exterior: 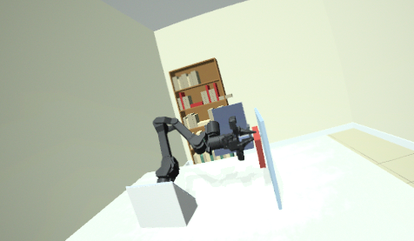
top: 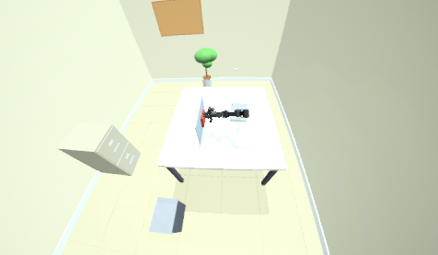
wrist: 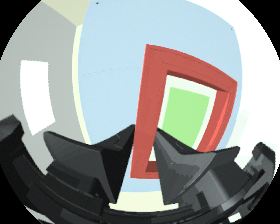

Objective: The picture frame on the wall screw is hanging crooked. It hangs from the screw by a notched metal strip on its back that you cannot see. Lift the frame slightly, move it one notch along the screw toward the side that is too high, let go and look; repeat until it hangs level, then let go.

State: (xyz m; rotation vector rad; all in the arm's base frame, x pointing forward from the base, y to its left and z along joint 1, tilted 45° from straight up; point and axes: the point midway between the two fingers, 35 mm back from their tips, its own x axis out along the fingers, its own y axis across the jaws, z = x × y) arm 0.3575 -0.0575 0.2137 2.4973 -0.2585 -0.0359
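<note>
Right now my gripper tip is 1 cm to the right of the picture frame and 5 cm above it. From my gripper tip the other things lie so: wall panel (2 cm ahead, 1 cm to the left, 7 cm below).
</note>
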